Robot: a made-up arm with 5 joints. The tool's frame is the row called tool.
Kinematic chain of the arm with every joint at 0, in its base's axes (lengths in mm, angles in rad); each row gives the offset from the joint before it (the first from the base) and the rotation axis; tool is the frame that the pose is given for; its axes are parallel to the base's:
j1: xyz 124.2 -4 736.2 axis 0.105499 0.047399 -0.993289
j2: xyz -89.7 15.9 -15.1 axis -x
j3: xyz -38.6 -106.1 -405 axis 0.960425 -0.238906 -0.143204
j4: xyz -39.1 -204.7 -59 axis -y
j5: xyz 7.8 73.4 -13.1 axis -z
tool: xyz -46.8 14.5 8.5
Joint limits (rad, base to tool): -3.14..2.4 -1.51..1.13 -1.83..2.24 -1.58..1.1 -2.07..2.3
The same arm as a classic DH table. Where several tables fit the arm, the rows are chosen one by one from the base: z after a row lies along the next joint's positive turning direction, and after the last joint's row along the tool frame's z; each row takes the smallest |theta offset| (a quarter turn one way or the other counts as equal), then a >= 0, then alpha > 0; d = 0 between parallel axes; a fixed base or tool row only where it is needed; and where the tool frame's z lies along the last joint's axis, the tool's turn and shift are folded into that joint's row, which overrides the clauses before.
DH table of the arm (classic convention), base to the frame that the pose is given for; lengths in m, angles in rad. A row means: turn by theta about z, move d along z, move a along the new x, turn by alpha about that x. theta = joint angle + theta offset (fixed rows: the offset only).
base (fixed): theta_offset -1.1485; d 1.6951; a 0.0545; alpha -3.0257
j1: theta_offset 0.4248; d 0.9813; a -0.0152; alpha -1.6765
j2: theta_offset 1.0785; d 1.1617; a -0.2928; alpha 2.8593
j3: theta_offset -0.558; d 1.0434; a -0.0641; alpha -1.3296
j4: theta_offset -1.4228; d 0.1387; a 0.0078; alpha 1.5708
j5: theta_offset 0.3004; d 0; a -0.049; alpha 3.1416
tool (fixed): theta_offset 0.3004; d -0.0046; a 0; alpha 0
Joint limits (rad, base to tool): -3.14..2.4 -1.51..1.13 -1.83..2.24 -1.58..1.1 -2.07..2.3

